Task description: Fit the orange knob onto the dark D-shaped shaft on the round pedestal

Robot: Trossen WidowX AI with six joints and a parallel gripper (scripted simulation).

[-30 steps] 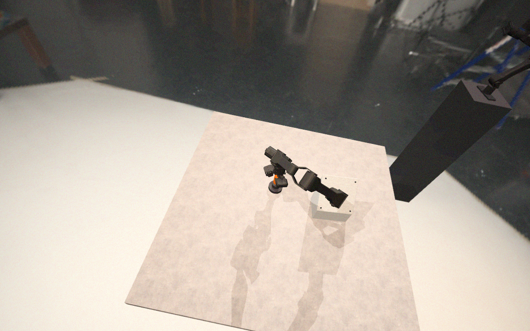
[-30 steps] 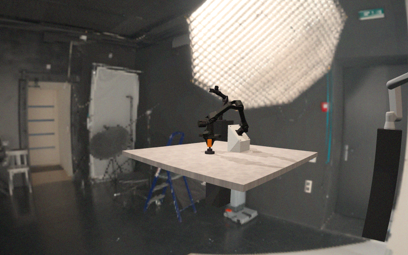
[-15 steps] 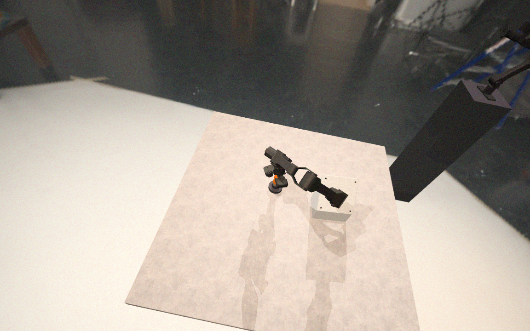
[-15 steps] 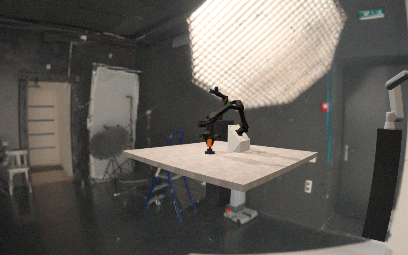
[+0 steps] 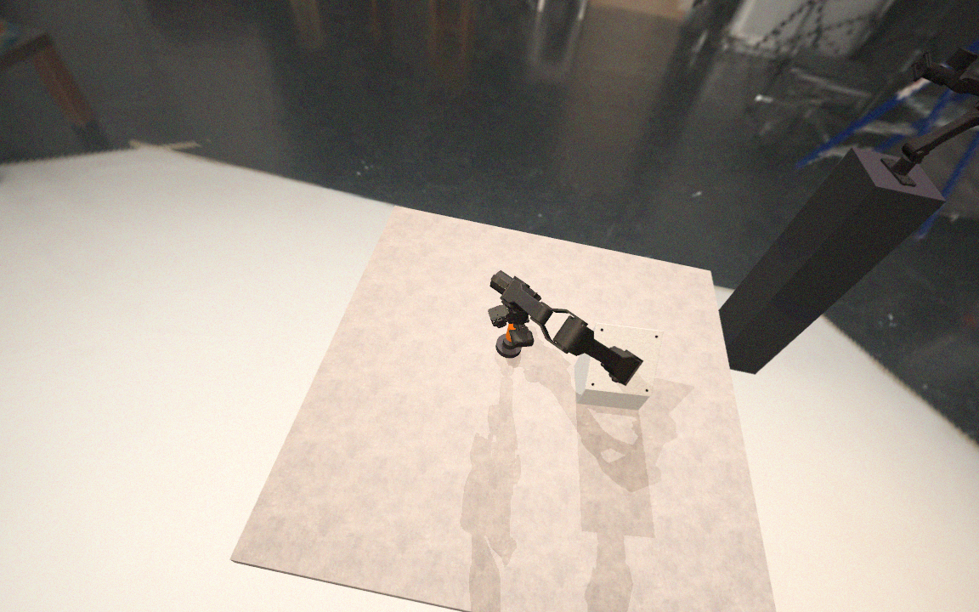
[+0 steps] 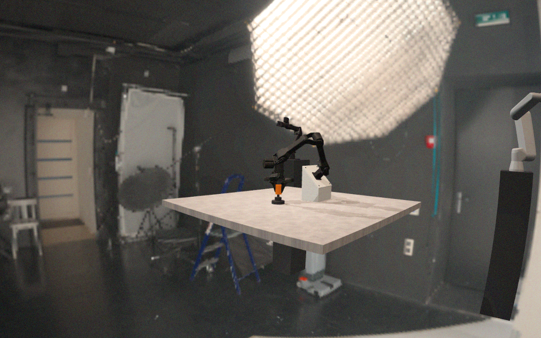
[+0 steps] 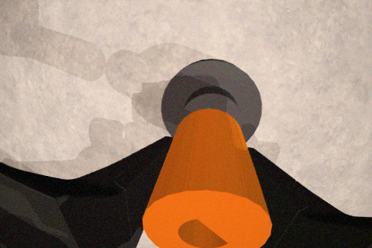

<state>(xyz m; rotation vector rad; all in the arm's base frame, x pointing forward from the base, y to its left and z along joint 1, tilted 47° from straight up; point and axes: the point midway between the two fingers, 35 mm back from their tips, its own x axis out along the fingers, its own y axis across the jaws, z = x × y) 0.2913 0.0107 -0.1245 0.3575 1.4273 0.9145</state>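
The orange knob lies 20 mm above my gripper tip. The rest, counted from my gripper tip: dark round pedestal 40 mm below.
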